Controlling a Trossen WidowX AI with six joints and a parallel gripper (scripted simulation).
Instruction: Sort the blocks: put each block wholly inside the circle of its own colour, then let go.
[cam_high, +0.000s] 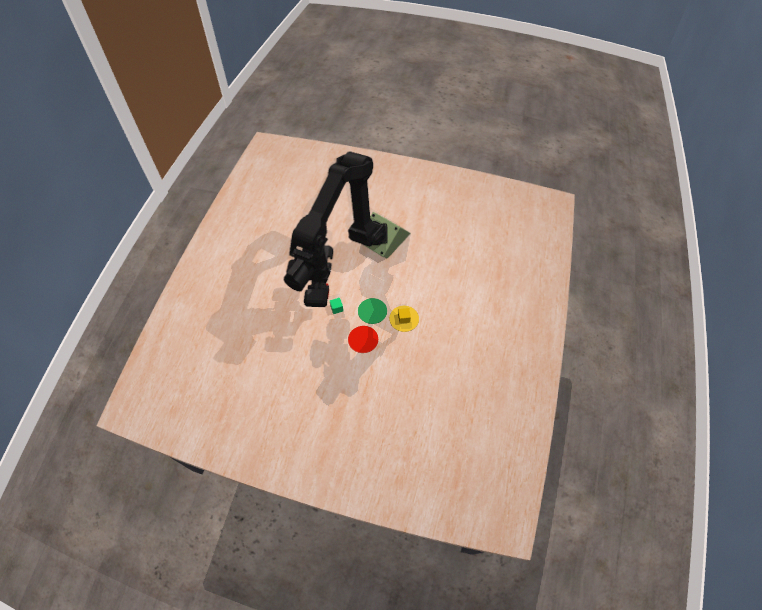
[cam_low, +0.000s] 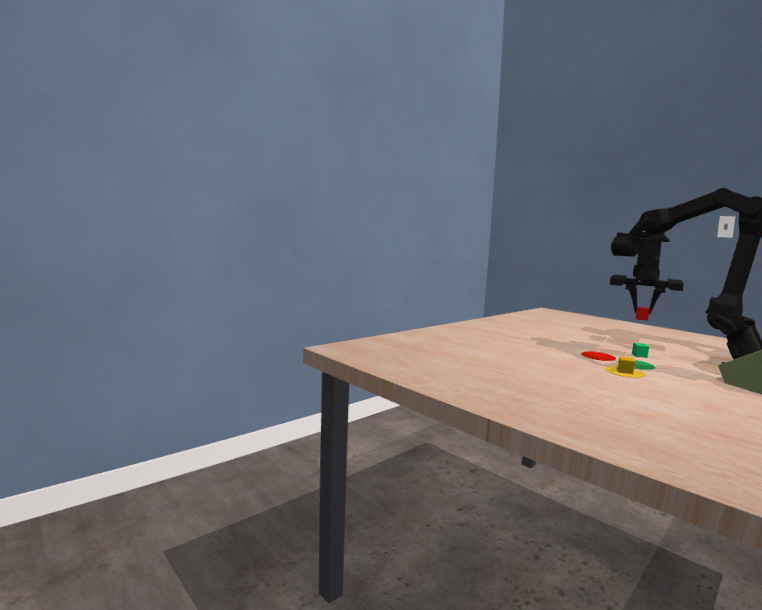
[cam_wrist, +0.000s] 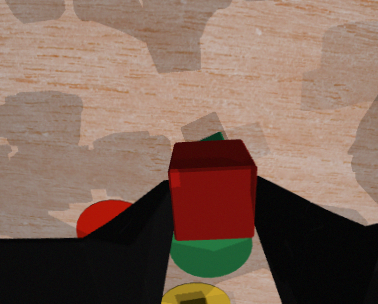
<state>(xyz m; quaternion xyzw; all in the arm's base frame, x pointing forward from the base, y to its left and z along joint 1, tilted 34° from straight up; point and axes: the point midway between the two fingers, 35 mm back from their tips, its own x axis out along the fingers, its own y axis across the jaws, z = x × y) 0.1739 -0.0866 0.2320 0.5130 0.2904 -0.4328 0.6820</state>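
My gripper is now 15 cm above the red circle, 11 cm to the right of it and 10 cm short of it. Round my hand: green block 13 cm below, 3 cm to the left, 1 cm behind; green circle 15 cm below, 14 cm to the left; red block 4 cm below.
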